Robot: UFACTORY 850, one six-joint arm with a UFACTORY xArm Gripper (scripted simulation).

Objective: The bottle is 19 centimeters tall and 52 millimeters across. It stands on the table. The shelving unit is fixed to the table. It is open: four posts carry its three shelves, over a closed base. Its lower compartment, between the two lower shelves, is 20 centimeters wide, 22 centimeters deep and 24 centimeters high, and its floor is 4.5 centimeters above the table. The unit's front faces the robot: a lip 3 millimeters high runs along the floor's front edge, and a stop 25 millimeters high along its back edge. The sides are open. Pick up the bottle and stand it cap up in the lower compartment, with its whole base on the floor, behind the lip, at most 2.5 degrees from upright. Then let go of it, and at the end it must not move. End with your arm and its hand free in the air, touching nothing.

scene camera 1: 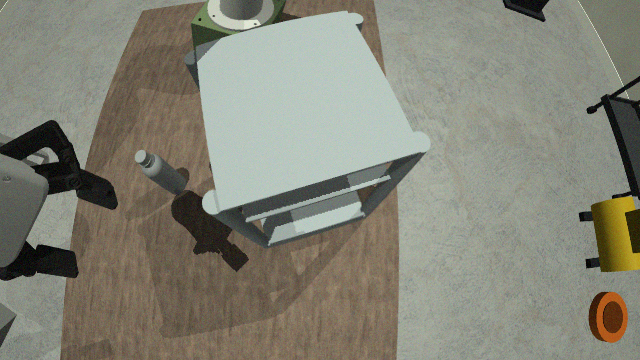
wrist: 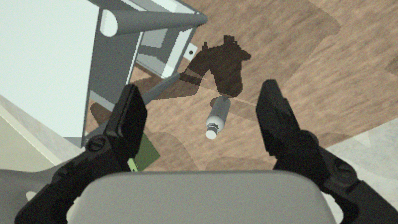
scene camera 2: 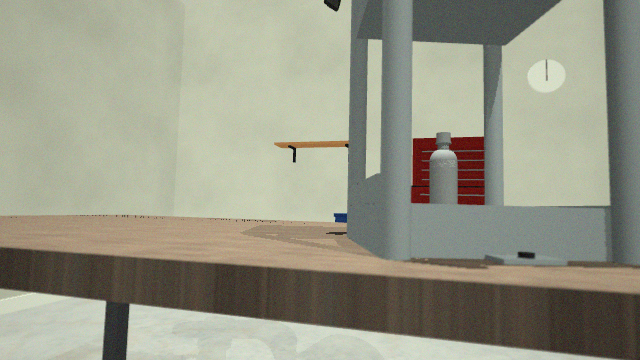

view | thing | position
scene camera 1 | my gripper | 93,233
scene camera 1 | grey bottle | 153,166
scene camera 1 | pale grey shelving unit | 296,109
